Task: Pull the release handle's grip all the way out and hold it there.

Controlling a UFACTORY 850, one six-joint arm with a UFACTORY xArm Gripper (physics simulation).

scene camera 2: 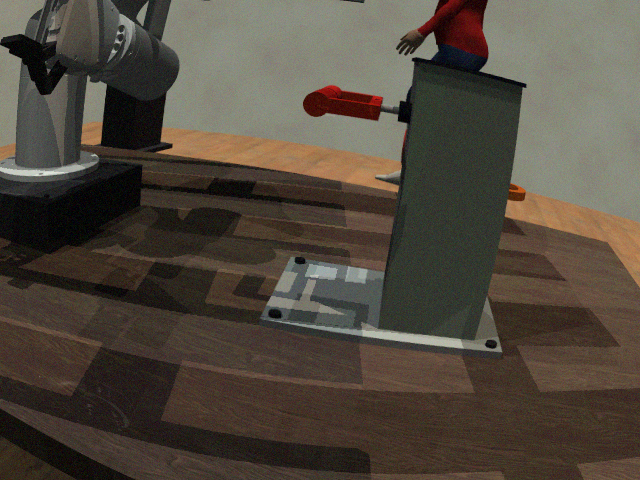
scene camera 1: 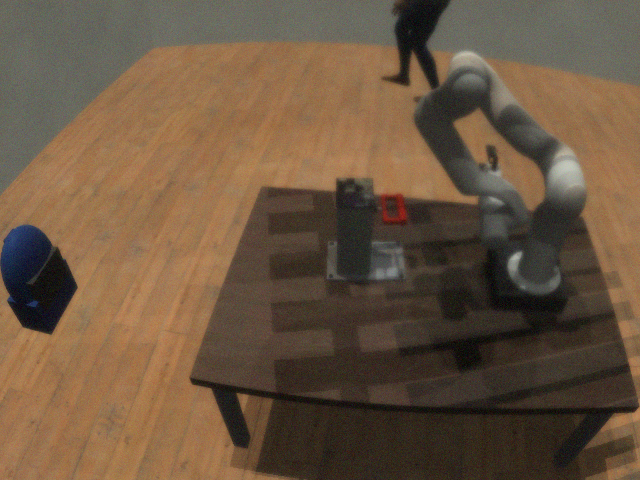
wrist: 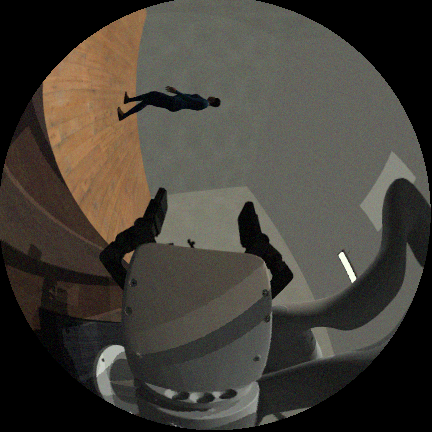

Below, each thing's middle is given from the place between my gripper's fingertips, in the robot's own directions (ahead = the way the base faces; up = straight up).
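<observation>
Metal base plate (scene camera 2: 333, 301): my hand far to the right of it, far short of it, far above it.
</observation>
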